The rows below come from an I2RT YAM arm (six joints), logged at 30 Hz.
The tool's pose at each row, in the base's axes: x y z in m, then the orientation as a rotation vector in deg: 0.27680, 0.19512, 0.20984, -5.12, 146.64, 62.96; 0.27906, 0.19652, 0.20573, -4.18, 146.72, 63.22; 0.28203, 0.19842, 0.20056, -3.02, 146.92, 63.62; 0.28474, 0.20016, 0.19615, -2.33, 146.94, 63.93; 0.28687, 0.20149, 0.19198, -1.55, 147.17, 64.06; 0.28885, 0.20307, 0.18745, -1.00, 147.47, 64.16; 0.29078, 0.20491, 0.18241, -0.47, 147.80, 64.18; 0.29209, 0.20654, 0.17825, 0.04, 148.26, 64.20; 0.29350, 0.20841, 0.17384, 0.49, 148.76, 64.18; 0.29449, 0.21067, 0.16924, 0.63, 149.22, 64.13; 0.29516, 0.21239, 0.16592, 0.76, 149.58, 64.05
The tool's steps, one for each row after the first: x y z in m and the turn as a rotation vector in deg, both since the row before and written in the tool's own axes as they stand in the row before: -0.00059, -0.00230, 0.00428, -0.03, -0.13, 0.69; -0.00087, -0.00282, 0.00552, -0.06, -0.05, 0.90; -0.00093, -0.00234, 0.00484, -0.11, -0.09, 0.52; -0.00052, -0.00236, 0.00422, 0.07, 0.01, 0.60; -0.00026, -0.00241, 0.00459, 0.08, 0.13, 0.47; -0.00006, -0.00258, 0.00509, 0.14, 0.14, 0.45; 0.00021, -0.00200, 0.00420, 0.17, 0.26, 0.48; 0.00018, -0.00202, 0.00456, 0.20, 0.30, 0.44; 0.00064, -0.00182, 0.00485, 0.17, 0.34, 0.22; 0.00049, -0.00124, 0.00356, 0.16, 0.25, 0.18
